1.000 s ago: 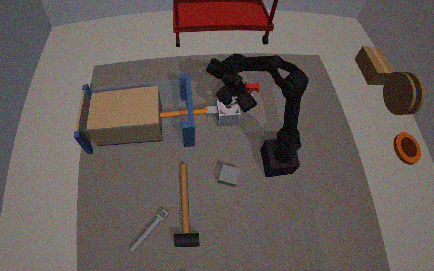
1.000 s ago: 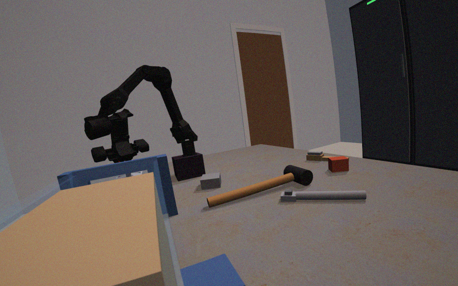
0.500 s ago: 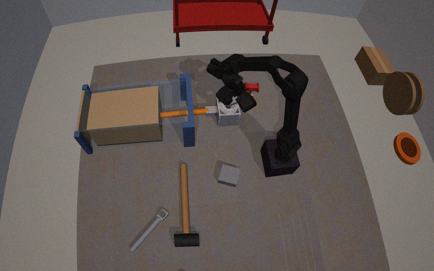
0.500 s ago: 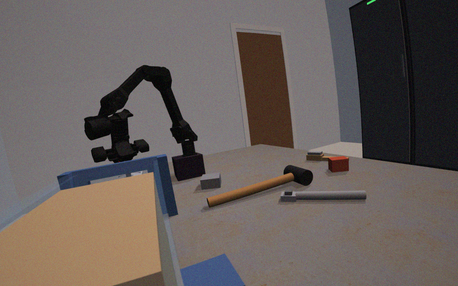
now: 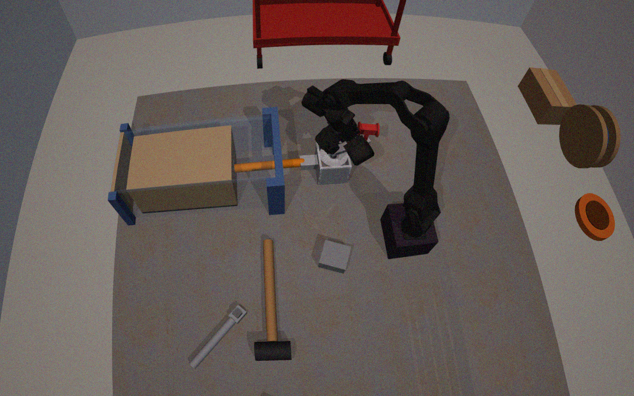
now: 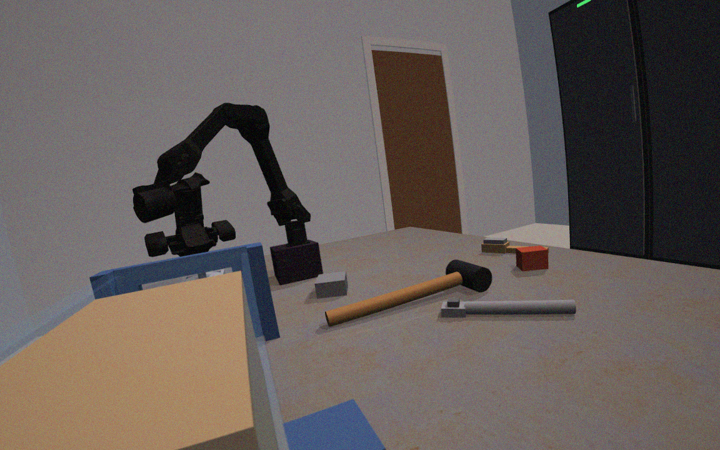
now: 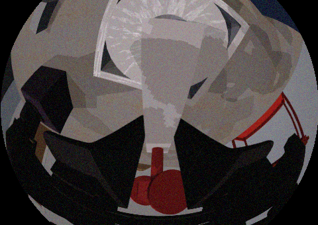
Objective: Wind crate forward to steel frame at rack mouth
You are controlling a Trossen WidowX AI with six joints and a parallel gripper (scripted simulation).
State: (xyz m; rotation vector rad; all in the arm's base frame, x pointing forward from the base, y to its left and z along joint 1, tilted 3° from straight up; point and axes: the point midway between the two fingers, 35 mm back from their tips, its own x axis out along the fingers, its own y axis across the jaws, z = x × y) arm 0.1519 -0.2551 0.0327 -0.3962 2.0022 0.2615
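My gripper tip is now 30 mm past the red knob, 10 mm to the left of it and 50 mm below it. Also, from my gripper tip: winch handle (20 mm above); grey winch (50 mm ahead, 20 mm to the left, 70 mm below); blue steel frame (220 mm ahead, 40 mm to the left, 10 mm above).
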